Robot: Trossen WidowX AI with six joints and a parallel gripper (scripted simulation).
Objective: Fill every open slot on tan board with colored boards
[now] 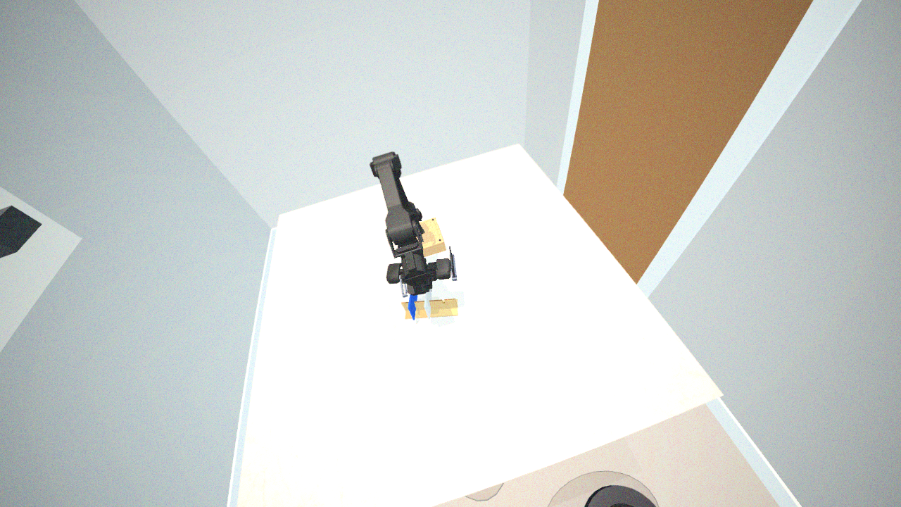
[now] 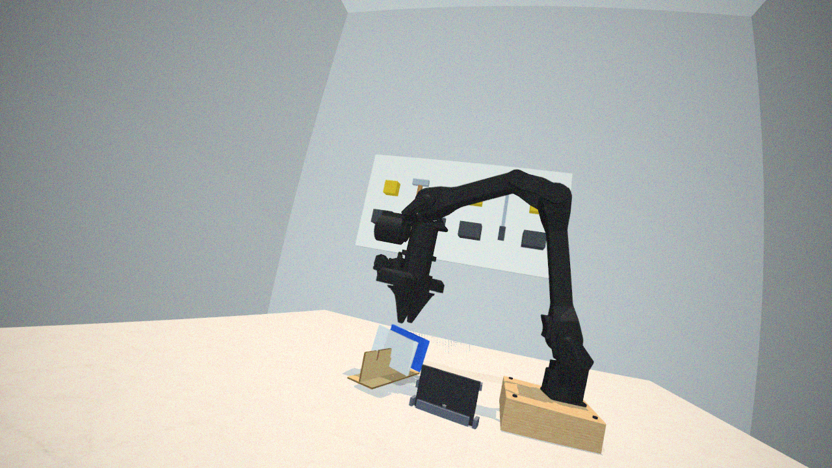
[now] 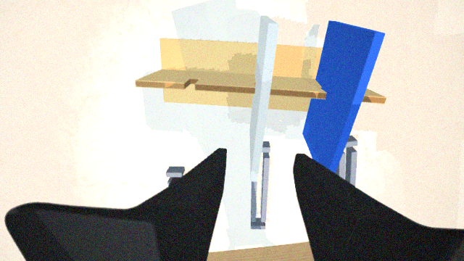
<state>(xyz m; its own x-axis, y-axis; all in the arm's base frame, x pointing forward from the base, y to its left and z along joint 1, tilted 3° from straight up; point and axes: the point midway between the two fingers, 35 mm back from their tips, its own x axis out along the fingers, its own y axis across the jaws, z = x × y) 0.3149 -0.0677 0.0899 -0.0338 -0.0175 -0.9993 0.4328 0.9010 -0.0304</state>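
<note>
My gripper tip is now 100 mm past the black board, 130 mm to the right of it and 90 mm above it. The rest, counted from my gripper tip: blue board: 10 mm behind, 50 mm to the right, 70 mm below; then tan board: 20 mm ahead, 10 mm to the right, 90 mm below.
</note>
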